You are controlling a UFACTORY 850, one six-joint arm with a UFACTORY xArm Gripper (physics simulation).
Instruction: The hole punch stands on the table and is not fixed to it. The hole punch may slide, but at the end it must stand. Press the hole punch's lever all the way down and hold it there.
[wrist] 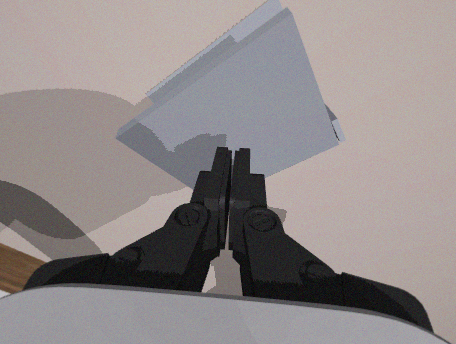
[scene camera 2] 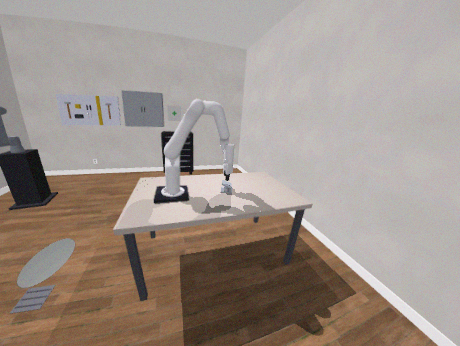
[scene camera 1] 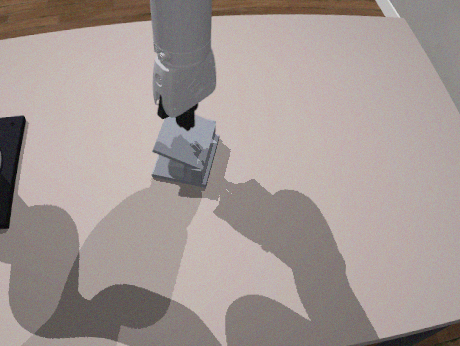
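Observation:
The blue-grey hole punch [scene camera 1: 172, 169] [scene camera 2: 226, 189] stands upright on the table [scene camera 1: 325, 100] [scene camera 2: 142, 212]. Its wide flat lever [scene camera 1: 175, 131] [wrist: 250, 95] is tilted, with a gap between its raised edge and the base in scene camera 1. My gripper [scene camera 1: 188, 128] [scene camera 2: 227, 178] [wrist: 233, 171] is shut and empty, pointing down. Its fingertips overlap the lever near the raised side in the wrist view and its far part in scene camera 1. Whether they touch the lever I cannot tell. The fingers hide a small part of the lever.
The arm's black base plate [scene camera 1: 15, 165] [scene camera 2: 160, 198] is at the left of the table. Shadows of the arm fall across the table and the lever. A wall [scene camera 2: 360, 125] rises beyond the right side of the table.

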